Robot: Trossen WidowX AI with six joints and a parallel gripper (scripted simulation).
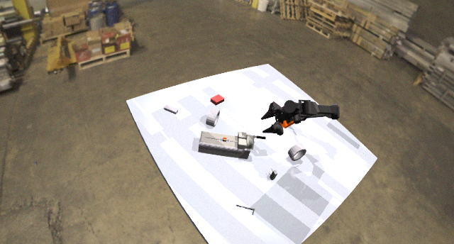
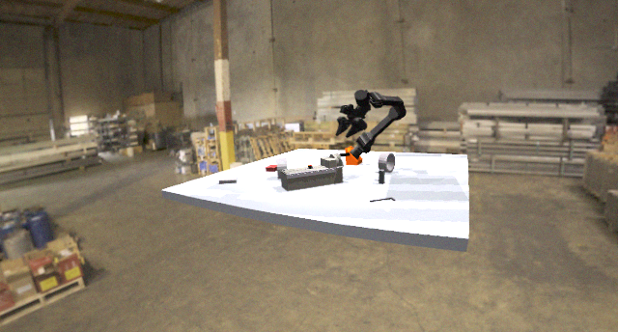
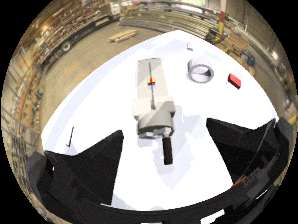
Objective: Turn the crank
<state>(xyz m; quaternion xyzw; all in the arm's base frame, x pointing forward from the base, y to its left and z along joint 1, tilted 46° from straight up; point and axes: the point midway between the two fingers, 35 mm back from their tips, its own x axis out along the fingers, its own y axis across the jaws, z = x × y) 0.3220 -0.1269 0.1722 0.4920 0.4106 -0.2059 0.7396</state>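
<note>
Now: the dark crank handle 2 cm behind my gripper tip, 1 cm to the left of it and 9 cm below it. From my gripper tip the other things lie so: hex key 28 cm ahead, 24 cm to the left, 20 cm below; red pointer 12 cm ahead, 11 cm to the right, 12 cm below; small clip 5 cm ahead, 18 cm to the left, 17 cm below.
</note>
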